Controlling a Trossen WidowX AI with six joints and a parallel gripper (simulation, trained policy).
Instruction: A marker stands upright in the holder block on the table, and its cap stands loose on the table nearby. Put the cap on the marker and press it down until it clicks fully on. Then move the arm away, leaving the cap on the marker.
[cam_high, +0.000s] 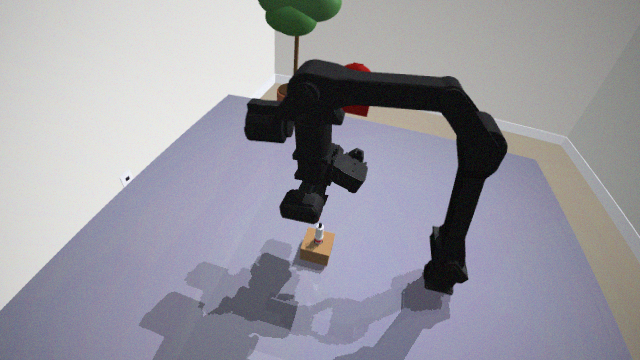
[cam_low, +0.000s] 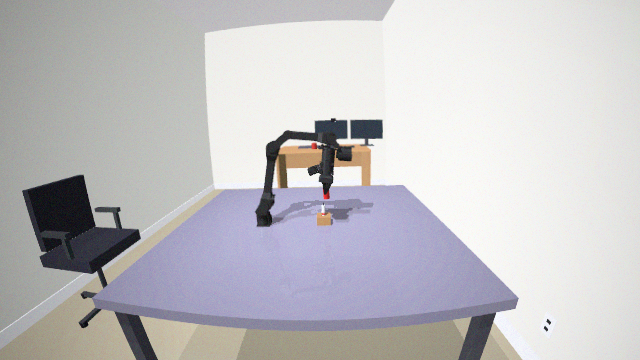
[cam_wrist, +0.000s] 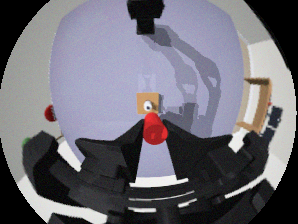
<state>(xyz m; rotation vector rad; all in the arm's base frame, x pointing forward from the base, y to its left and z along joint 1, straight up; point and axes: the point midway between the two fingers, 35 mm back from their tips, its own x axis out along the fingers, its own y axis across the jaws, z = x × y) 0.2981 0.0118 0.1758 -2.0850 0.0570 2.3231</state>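
Right now my gripper tip is 10 mm past the white marker, 10 mm to the left of it and 70 mm above it. Also, from my gripper tip: red cap 10 mm ahead; then tan holder block 10 mm behind, 10 mm to the right, 120 mm below.
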